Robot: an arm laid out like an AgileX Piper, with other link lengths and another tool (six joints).
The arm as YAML. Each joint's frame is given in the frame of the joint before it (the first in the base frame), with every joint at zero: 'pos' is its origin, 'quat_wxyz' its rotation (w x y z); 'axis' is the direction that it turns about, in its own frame. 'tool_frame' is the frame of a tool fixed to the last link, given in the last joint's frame.
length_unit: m
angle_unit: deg
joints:
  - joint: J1
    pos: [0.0, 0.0, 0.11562]
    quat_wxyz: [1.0, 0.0, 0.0, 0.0]
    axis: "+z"
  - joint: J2
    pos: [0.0, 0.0, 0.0]
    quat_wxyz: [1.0, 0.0, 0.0, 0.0]
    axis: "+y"
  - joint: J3
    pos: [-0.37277, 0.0, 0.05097]
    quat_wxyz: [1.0, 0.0, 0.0, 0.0]
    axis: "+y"
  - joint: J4
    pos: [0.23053, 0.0, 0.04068]
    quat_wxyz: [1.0, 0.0, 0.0, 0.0]
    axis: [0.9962, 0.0, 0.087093]
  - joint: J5
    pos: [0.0, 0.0, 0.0]
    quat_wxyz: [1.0, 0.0, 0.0, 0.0]
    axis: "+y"
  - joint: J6
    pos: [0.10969, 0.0, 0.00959]
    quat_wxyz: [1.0, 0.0, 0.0, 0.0]
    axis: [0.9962, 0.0, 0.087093]
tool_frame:
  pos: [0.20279, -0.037, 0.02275]
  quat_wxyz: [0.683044, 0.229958, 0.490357, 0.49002]
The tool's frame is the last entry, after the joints.
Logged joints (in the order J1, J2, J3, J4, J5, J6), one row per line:
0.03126, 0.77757, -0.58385, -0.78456, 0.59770, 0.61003
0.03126, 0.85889, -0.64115, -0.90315, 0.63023, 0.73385
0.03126, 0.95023, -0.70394, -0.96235, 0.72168, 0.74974
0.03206, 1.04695, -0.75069, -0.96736, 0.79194, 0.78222
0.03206, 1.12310, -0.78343, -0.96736, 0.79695, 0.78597
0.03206, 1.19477, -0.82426, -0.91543, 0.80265, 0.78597
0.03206, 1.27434, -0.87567, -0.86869, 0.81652, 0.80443
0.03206, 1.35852, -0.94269, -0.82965, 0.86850, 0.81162
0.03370, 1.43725, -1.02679, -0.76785, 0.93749, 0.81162
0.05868, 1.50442, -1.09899, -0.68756, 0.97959, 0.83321
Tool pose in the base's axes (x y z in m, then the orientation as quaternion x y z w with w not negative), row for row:
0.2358, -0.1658, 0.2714, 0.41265, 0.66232, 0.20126, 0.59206
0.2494, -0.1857, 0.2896, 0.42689, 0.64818, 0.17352, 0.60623
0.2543, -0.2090, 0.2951, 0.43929, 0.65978, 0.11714, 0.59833
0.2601, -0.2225, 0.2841, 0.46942, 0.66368, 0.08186, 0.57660
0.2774, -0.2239, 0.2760, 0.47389, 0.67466, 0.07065, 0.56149
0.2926, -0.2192, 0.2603, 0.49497, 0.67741, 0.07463, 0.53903
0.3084, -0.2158, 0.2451, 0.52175, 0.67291, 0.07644, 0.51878
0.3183, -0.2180, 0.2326, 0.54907, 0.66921, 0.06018, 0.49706
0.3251, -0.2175, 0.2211, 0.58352, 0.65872, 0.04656, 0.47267
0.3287, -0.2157, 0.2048, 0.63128, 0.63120, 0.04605, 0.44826
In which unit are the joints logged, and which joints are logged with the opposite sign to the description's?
The joints are logged in radians. Opposite sign: J1.
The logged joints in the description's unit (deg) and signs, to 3 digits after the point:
-1.791, 44.551, -33.452, -44.952, 34.246, 34.952
-1.791, 49.211, -36.735, -51.747, 36.110, 42.047
-1.791, 54.444, -40.333, -55.139, 41.349, 42.957
-1.837, 59.986, -43.011, -55.426, 45.375, 44.818
-1.837, 64.349, -44.887, -55.426, 45.662, 45.033
-1.837, 68.455, -47.227, -52.450, 45.988, 45.033
-1.837, 73.014, -50.172, -49.772, 46.783, 46.090
-1.837, 77.837, -54.012, -47.535, 49.761, 46.502
-1.931, 82.348, -58.831, -43.995, 53.714, 46.502
-3.362, 86.197, -62.967, -39.394, 56.126, 47.739

